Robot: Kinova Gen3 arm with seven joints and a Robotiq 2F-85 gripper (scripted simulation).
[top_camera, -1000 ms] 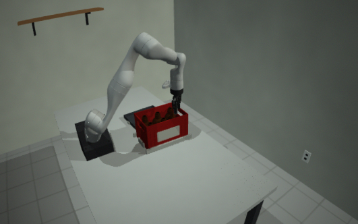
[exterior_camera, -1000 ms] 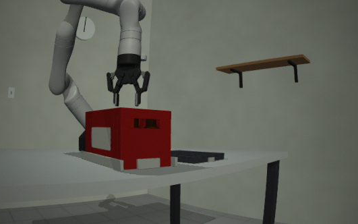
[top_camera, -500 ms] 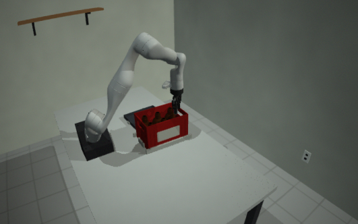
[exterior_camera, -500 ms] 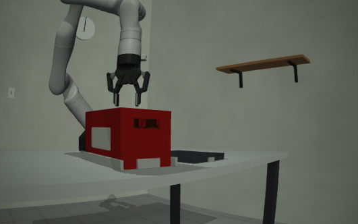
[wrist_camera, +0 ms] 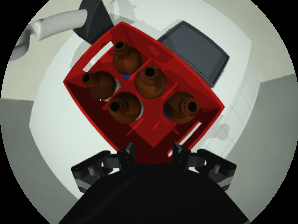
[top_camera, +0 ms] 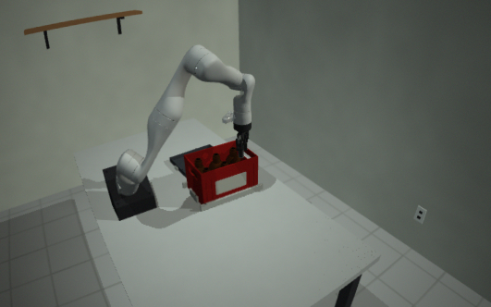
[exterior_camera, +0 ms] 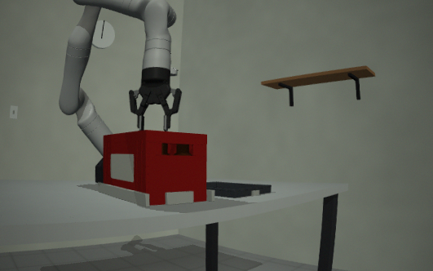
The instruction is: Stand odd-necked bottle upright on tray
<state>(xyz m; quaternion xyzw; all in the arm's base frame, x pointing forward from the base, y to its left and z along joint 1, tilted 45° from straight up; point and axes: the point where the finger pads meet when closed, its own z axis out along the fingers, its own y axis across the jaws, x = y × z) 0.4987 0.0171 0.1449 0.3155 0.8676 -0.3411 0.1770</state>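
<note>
My gripper is now 11 cm above the red crate, 9 cm past it and 4 cm to the right of it. Round my hand: dark tray: 32 cm to the left, 18 cm below, 10 cm behind.
</note>
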